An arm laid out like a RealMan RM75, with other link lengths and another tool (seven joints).
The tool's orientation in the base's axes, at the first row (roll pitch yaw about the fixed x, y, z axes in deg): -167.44 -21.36 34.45
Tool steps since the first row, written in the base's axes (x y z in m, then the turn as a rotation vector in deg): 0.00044 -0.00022 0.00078 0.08 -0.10 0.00; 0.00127 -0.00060 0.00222 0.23 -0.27 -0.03; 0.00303 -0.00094 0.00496 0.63 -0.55 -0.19; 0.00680 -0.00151 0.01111 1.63 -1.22 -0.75; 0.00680 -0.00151 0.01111 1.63 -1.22 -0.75; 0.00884 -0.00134 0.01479 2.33 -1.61 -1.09; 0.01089 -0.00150 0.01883 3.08 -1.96 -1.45; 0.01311 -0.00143 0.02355 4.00 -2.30 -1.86
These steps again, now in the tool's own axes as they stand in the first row. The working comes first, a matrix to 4 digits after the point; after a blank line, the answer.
The tool's axes in the first row as the columns of a matrix, in the base's axes (used below as rounded here):
0.7680 0.6175 0.1701
0.5268 -0.7601 0.3804
0.3642 -0.2025 -0.9090

0.00051 0.00028 -0.00072 0.01 0.13 -0.02; 0.00147 0.00079 -0.00203 0.02 0.35 -0.04; 0.00364 0.00158 -0.00435 0.12 0.85 0.07; 0.00847 0.00310 -0.00952 0.34 2.09 0.49; 0.00847 0.00310 -0.00952 0.34 2.09 0.49; 0.01147 0.00348 -0.01245 0.54 2.88 0.77; 0.01443 0.00405 -0.01583 0.80 3.69 1.10; 0.01789 0.00441 -0.01972 1.18 4.59 1.50
